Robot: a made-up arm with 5 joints.
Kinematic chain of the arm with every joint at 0, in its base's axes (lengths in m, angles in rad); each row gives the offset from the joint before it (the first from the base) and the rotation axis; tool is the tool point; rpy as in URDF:
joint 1: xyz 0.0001 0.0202 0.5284 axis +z
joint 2: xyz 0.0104 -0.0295 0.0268 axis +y
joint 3: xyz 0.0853 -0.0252 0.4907 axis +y
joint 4: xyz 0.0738 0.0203 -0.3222 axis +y
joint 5: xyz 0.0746 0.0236 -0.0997 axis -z
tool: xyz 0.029 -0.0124 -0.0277 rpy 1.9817 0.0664 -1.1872
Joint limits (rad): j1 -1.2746..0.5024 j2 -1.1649..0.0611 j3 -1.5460..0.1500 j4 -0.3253..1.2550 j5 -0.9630..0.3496
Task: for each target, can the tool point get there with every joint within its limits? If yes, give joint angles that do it. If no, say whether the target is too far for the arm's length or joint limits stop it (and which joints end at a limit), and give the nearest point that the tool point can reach.
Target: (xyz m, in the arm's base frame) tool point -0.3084 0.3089 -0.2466
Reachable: no: joint limits stop it (at a limit: joint 1, joint 2, joint 3, joint 4, joint 5) | nearest point -0.0395 0.0391 0.5730 | short by 0.904 m
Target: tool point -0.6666 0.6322 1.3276
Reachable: no: too far | nearest point -0.3178 0.3121 1.2888 | short by 0.475 m
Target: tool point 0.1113 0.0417 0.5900
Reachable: yes | joints 0.3371 -0.1825 -0.0212 1.0820 -0.2213
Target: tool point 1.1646 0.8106 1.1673
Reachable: no: too far | nearest point 0.5436 0.3158 1.0891 | short by 0.798 m
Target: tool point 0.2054 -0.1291 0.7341
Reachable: yes | joints -0.6046 -0.4839 -0.2874 0.6660 -0.5532
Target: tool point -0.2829 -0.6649 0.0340
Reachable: no: joint limits stop it (at a limit: joint 1, joint 2, joint 5) | nearest point 0.0640 -0.3001 0.5911 | short by 0.751 m
